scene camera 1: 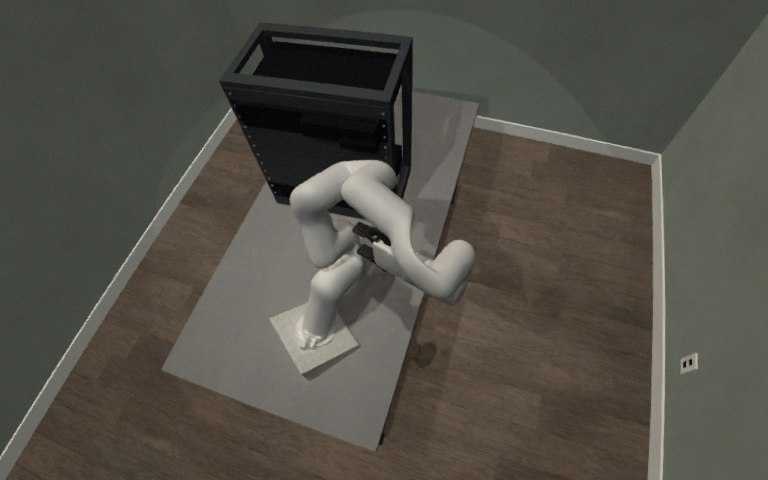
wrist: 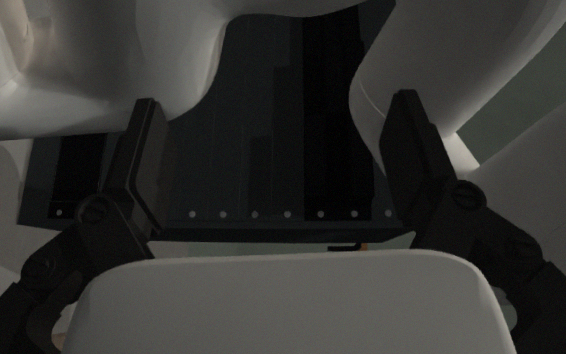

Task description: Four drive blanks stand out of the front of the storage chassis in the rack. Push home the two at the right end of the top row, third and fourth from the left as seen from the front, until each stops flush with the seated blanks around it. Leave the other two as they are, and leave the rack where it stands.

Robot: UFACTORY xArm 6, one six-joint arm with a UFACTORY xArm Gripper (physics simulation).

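Pixels of known places: gripper, between the fingertips: [scene camera 1: 357,237] [wrist: 277,119]; arm's base, origin of its link: [scene camera 1: 315,330].
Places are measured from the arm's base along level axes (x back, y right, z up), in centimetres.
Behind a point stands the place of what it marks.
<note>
The black rack [scene camera 1: 317,86] @[x -51.5, y -5.3, z 54.6 cm] [wrist: 240,224] @[x -48.9, y 15.0, z 30.6 cm] stands upright at the back of the grey platform. The dark chassis front [scene camera 1: 294,152] @[x -49.0, y -18.0, z 27.9 cm] [wrist: 225,160] @[x -48.8, y 5.9, z 28.0 cm] faces the arm. Dark raised blocks show near its top right in the scene view; in the wrist view, turned sideways, they show as a longer dark block [wrist: 287,145] @[x -48.8, y 3.8, z 36.9 cm] and a shorter one [wrist: 259,172] @[x -48.8, y 7.7, z 33.0 cm]. Single blanks, and how far each stands out, cannot be told in this dim light. My gripper [scene camera 1: 362,240] @[x -15.6, y 14.6, z 39.7 cm] [wrist: 277,119] @[x -15.6, y 14.6, z 39.7 cm] is wide open and empty, in front of the rack and apart from it, beneath the arm's bent links.
The white arm [scene camera 1: 379,203] @[x -14.7, y 21.5, z 58.0 cm] folds over the gripper and hides the rack's lower right front. Its links [wrist: 180,55] [wrist: 430,65] also cross the wrist view. The arm's square base plate [scene camera 1: 334,353] @[x 5.8, y 8.2, z -0.5 cm] rests on the grey platform [scene camera 1: 226,333]. A wall [scene camera 1: 719,226] stands at the right.
</note>
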